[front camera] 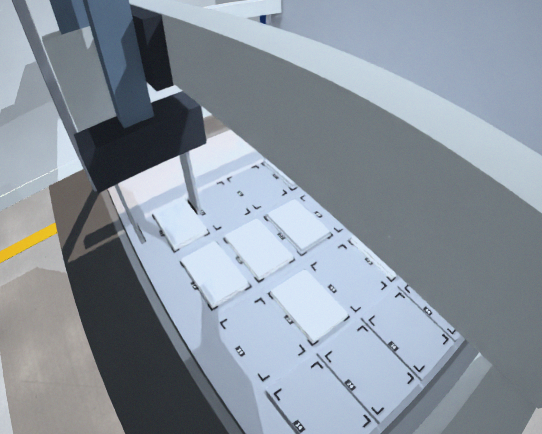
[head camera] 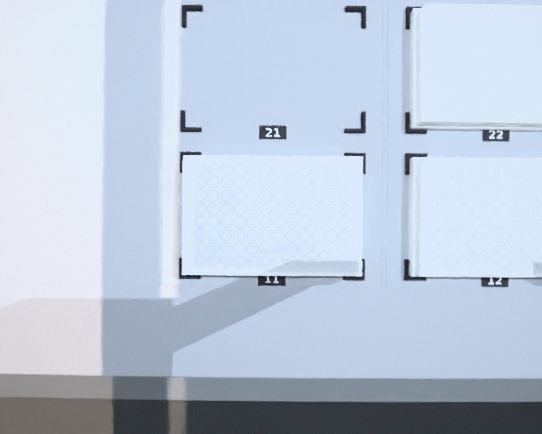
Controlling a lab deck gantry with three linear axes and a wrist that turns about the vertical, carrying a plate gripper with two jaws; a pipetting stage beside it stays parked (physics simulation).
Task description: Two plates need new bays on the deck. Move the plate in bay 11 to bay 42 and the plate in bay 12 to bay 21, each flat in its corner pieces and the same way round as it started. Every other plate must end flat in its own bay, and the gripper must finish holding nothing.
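Places are measured from the robot's base along level axes (x ahead, y left, z up), in centimetres.
Pixels of known places: gripper, fingertip midpoint: (front camera: pixel 167 221); robot's base, origin of the base link: (front camera: pixel 153 215) (head camera: pixel 184 273).
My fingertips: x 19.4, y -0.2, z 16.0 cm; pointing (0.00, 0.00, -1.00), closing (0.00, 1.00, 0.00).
Observation:
Ahead of a thing's pixels: the offset from my fingertips to its middle. "pt": to the spot under its first point.
The bay 11 plate {dz -15.2, dx -13.0, dy +4.5 cm} (front camera: pixel 180 223) (head camera: pixel 272 215) lies flat within its corner pieces. The bay 12 plate {dz -15.2, dx +3.4, dy +4.5 cm} (front camera: pixel 215 274) (head camera: pixel 480 215) lies flat in its bay, cut off at the right in the head view. Bay 21 {pt dz -15.9, dx -13.1, dy +15.2 cm} (head camera: pixel 272 70) is empty, with bare deck between its four corner marks. Bay 42 {pt dz -15.9, dx +3.4, dy +32.1 cm} (front camera: pixel 318 214) is mostly hidden behind the grey beam; its label and some corner marks show. My gripper (front camera: pixel 170 225) is open and empty, with its two long jaws hanging apart, one to each side of the bay 11 plate in the front view. Their exact height over the deck is hard to tell.
Plates lie in bay 22 {pt dz -14.5, dx +4.1, dy +14.9 cm} (front camera: pixel 258 248) (head camera: pixel 480 65), bay 32 {pt dz -14.5, dx +4.3, dy +25.6 cm} (front camera: pixel 299 225) and bay 23 {pt dz -14.5, dx +20.4, dy +14.8 cm} (front camera: pixel 309 306). Edges of two plates {dz -15.2, dx -13.0, dy +36.6 cm} (front camera: pixel 281 174) {dz -15.2, dx +19.8, dy +36.6 cm} (front camera: pixel 372 257) show beside the beam (front camera: pixel 350 150), which hides the deck's far side. Shadow falls on the bay 11 plate's front edge.

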